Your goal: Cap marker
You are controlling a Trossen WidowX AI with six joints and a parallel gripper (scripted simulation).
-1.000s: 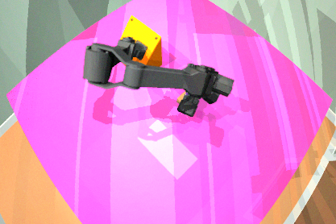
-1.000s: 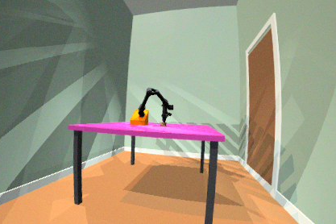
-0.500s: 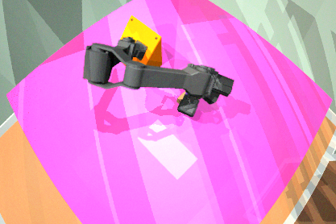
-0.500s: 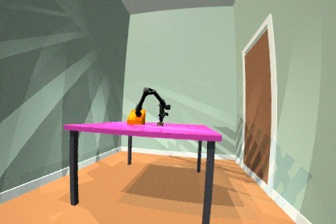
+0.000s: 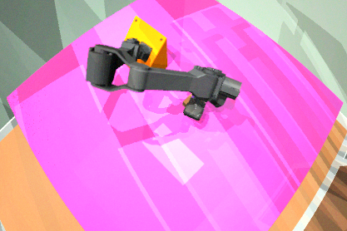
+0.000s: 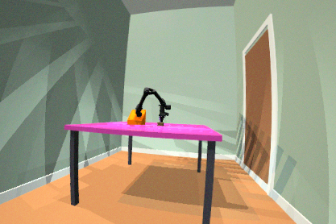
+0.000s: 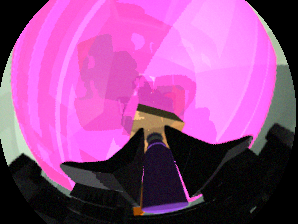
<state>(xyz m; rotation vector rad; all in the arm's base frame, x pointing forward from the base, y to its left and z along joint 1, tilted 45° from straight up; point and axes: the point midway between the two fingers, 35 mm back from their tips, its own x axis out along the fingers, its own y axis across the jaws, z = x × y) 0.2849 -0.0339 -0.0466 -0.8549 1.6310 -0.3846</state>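
The purple cap is 5 cm above my gripper tip and 2 cm behind it. The rest, counted from my gripper tip: holder block: 2 cm below, 1 cm behind; purple marker: 3 cm above, 1 cm behind.
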